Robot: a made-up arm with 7 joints. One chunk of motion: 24 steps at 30 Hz.
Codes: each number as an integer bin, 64 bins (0 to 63) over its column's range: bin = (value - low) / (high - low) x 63, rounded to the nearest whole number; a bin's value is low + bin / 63 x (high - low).
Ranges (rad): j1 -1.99..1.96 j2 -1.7..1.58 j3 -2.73..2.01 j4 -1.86..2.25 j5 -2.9..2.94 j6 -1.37..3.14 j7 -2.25..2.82
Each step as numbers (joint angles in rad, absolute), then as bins.
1 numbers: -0.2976 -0.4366 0.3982 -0.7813 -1.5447 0.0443 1.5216
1 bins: 27 24 42 17 15 20 47
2 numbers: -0.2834 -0.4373 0.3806 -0.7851 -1.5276 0.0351 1.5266
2 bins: 27 24 41 16 15 20 47
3 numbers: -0.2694 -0.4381 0.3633 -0.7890 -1.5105 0.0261 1.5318
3 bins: 27 24 41 16 15 20 47
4 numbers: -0.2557 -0.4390 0.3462 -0.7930 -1.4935 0.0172 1.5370
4 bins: 28 24 41 16 15 19 47
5 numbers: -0.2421 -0.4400 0.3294 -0.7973 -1.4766 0.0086 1.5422
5 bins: 28 24 41 16 15 19 47
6 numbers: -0.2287 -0.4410 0.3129 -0.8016 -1.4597 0.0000 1.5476
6 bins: 28 24 40 16 16 19 47
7 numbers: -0.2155 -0.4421 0.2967 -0.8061 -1.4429 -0.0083 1.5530
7 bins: 28 24 40 16 16 19 47
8 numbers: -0.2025 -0.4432 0.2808 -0.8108 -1.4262 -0.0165 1.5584
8 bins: 29 24 40 16 16 19 47
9 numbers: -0.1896 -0.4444 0.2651 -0.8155 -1.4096 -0.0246 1.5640
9 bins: 29 24 40 16 16 19 47
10 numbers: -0.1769 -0.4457 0.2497 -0.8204 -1.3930 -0.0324 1.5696
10 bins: 29 24 40 16 16 19 47
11 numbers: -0.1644 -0.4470 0.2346 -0.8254 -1.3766 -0.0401 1.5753
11 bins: 29 24 39 16 16 19 48
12 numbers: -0.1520 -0.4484 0.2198 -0.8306 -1.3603 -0.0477 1.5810
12 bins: 29 24 39 16 17 18 48
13 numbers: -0.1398 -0.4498 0.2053 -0.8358 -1.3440 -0.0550 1.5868
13 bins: 30 24 39 16 17 18 48
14 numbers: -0.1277 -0.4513 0.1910 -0.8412 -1.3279 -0.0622 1.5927
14 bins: 30 24 39 16 17 18 48
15 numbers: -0.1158 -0.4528 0.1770 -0.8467 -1.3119 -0.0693 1.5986
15 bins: 30 24 39 16 17 18 48
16 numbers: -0.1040 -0.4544 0.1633 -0.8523 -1.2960 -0.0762 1.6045
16 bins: 30 24 38 15 17 18 48
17 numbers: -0.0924 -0.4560 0.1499 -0.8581 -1.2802 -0.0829 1.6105
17 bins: 30 24 38 15 17 18 48
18 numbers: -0.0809 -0.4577 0.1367 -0.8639 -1.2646 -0.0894 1.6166
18 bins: 30 24 38 15 18 18 48
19 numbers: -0.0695 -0.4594 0.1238 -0.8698 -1.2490 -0.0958 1.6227
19 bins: 31 24 38 15 18 18 48
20 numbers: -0.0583 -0.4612 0.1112 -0.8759 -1.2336 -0.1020 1.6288
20 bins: 31 24 38 15 18 18 48
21 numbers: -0.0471 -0.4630 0.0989 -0.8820 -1.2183 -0.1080 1.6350
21 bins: 31 24 38 15 18 18 48
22 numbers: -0.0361 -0.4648 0.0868 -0.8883 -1.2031 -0.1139 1.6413
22 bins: 31 24 37 15 18 18 48
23 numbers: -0.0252 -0.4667 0.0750 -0.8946 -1.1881 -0.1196 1.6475
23 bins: 31 24 37 15 18 17 48
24 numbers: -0.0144 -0.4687 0.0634 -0.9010 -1.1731 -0.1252 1.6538
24 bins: 32 24 37 15 19 17 49
